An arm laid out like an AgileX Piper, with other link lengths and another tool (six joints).
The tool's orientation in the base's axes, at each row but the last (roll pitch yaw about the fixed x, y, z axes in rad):
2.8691 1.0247 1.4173
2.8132 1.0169 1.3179
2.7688 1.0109 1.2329
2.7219 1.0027 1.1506
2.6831 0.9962 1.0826
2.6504 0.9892 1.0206
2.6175 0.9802 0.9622
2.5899 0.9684 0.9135
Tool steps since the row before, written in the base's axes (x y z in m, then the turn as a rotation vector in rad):
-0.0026 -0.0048 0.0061 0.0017 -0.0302 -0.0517
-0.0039 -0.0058 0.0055 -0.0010 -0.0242 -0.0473
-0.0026 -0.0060 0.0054 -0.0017 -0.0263 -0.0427
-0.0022 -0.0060 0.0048 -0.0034 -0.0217 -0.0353
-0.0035 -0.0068 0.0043 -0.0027 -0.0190 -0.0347
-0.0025 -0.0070 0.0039 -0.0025 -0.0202 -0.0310
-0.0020 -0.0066 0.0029 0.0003 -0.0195 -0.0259
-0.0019 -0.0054 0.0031 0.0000 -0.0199 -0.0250
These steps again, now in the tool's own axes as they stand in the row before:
-0.0079 -0.0021 0.0007 0.0288 -0.0080 0.0519
-0.0081 -0.0031 0.0018 0.0278 -0.0097 0.0443
-0.0080 -0.0014 0.0023 0.0227 -0.0095 0.0437
-0.0075 -0.0007 0.0027 0.0183 -0.0098 0.0360
-0.0078 -0.0017 0.0037 0.0193 -0.0092 0.0334
-0.0073 -0.0005 0.0042 0.0157 -0.0079 0.0326
-0.0061 -0.0001 0.0044 0.0127 -0.0039 0.0296
-0.0056 0.0001 0.0033 0.0117 -0.0039 0.0295

